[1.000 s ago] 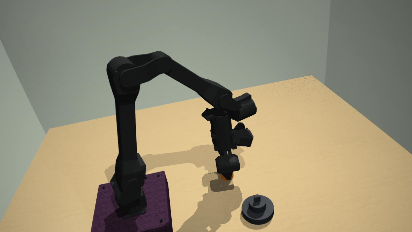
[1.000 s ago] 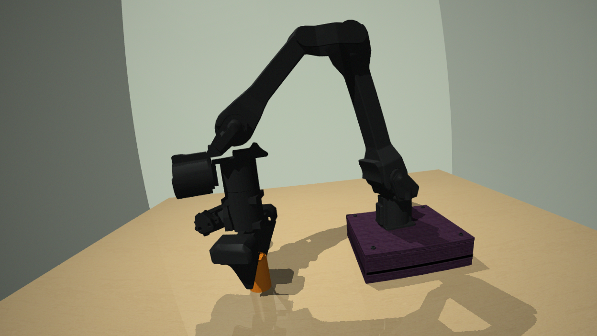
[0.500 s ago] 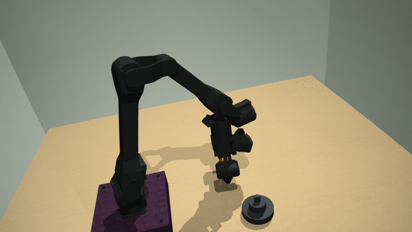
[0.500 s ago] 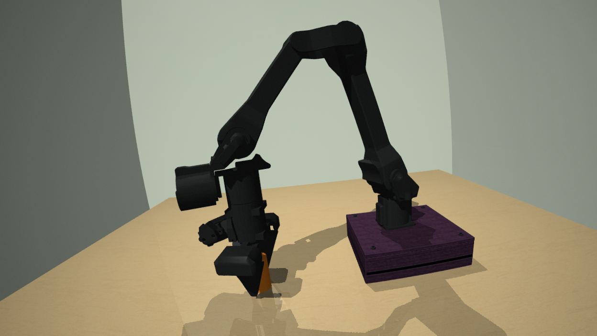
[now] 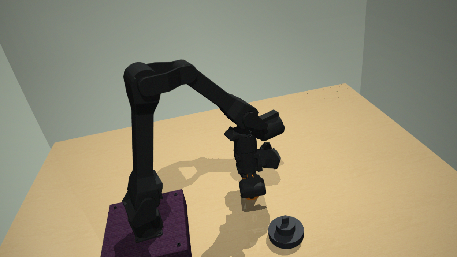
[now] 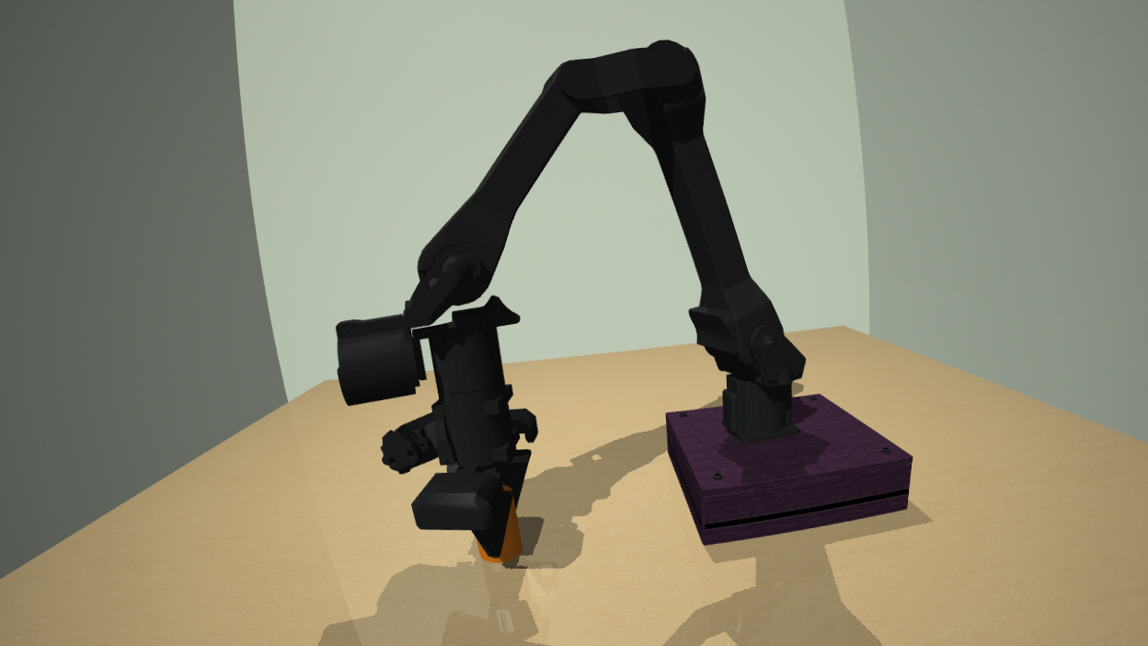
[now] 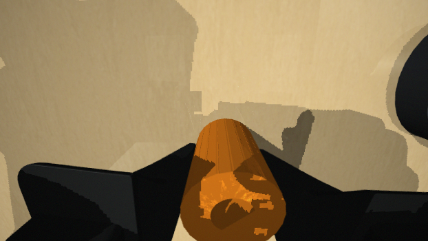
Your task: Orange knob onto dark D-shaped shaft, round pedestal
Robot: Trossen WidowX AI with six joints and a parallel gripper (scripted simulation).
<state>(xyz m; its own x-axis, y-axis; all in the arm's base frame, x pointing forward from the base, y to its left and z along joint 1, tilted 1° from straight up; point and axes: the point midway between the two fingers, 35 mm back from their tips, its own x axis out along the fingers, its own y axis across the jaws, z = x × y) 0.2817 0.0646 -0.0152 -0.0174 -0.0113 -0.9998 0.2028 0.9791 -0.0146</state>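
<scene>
Now: gripper tip 16 cm to the left of the round pedestal, 3 cm short of it and 2 cm below it. The rest, counted from my gripper tip: orange knob 2 cm above.
</scene>
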